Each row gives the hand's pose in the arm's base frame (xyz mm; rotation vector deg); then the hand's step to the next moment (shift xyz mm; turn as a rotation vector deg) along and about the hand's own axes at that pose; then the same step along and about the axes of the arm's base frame.
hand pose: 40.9 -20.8 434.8 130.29 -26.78 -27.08
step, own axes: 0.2 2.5 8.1 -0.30 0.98 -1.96
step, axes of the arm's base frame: -4.1 -6.6 -3.4 0.47 0.68 2.05
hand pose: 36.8 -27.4 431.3 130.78 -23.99 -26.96
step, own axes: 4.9 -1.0 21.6 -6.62 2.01 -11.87
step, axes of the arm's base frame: -5.3 -14.7 -15.7 -0.76 8.81 10.52
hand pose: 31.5 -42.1 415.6 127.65 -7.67 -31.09
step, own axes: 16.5 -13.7 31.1 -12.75 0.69 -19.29
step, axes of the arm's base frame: 0.5 -17.3 -33.6 -3.24 16.55 15.84
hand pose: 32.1 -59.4 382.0 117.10 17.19 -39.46
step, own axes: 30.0 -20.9 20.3 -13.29 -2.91 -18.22
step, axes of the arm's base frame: 7.6 -7.5 -40.5 -5.72 17.62 13.18
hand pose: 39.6 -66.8 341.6 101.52 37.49 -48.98
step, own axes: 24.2 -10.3 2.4 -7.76 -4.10 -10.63
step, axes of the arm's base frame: 6.1 2.1 -25.6 -5.17 11.08 6.36
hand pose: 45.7 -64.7 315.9 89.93 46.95 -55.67
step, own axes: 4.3 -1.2 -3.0 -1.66 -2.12 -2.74
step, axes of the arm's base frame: 1.3 3.3 -4.1 -2.13 3.07 0.89
